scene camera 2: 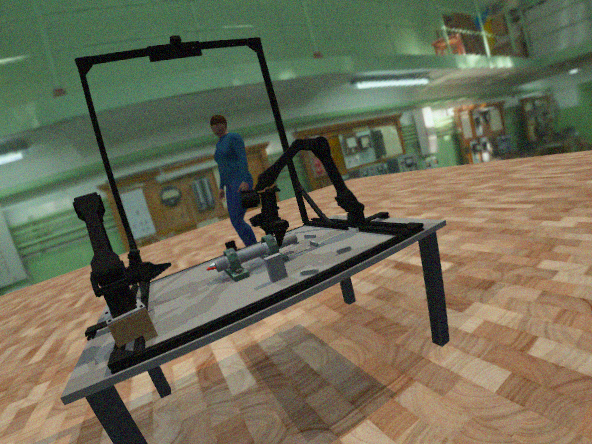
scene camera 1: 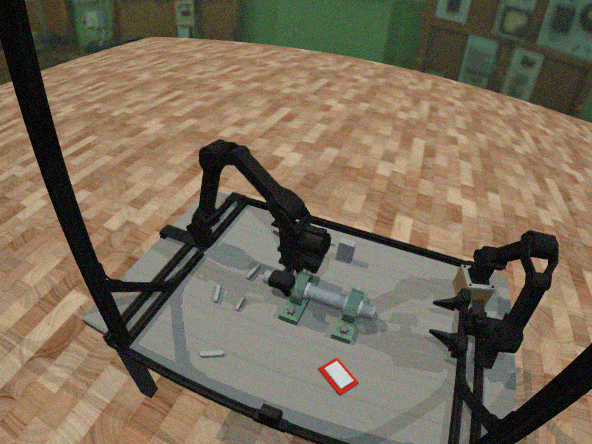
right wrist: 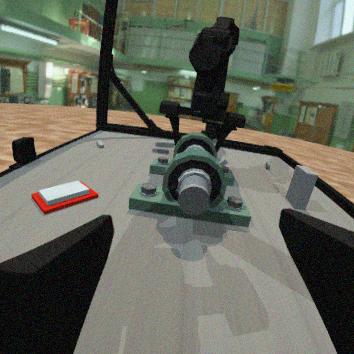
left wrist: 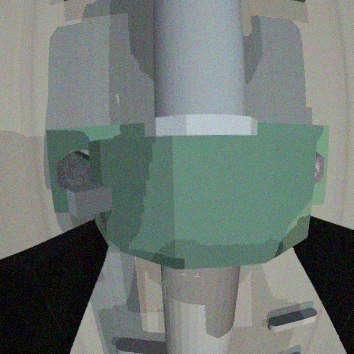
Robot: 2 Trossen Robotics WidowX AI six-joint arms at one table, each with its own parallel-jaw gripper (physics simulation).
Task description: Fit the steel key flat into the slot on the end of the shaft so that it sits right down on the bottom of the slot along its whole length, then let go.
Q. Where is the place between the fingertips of the left gripper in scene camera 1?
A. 293, 285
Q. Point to a green bearing block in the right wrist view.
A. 201, 139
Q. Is the right gripper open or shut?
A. Open.
